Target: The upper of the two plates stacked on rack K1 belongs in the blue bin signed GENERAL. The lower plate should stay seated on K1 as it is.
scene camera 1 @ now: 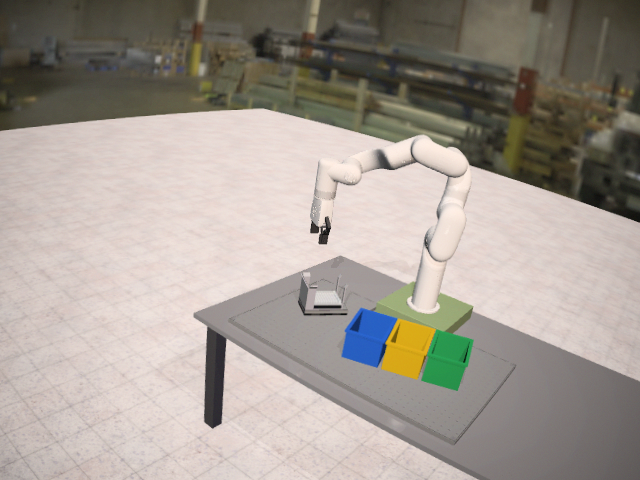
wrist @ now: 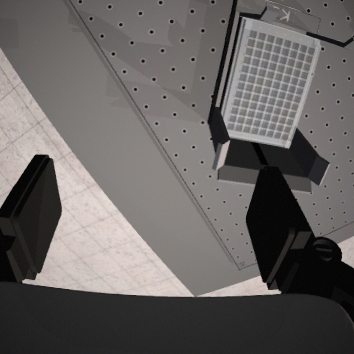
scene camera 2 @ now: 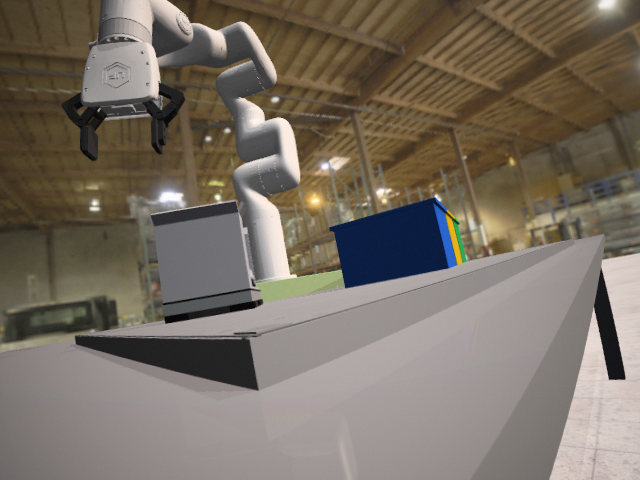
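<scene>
The upper plate, pale with a grid of square wells, lies in rack K1. The lower plate cannot be told apart beneath it. The rack has tall grey walls at one end and thin upright posts at the other; its label shows partly in the wrist view. The blue bin stands beside the rack, open at the top; its sign is not readable. My gripper is open and empty, high above the rack, offset from the plate in the wrist view.
A yellow bin and a green bin stand in a row beside the blue bin. The arm's green base block is behind them. Rack and bins stand on a perforated board on the grey table.
</scene>
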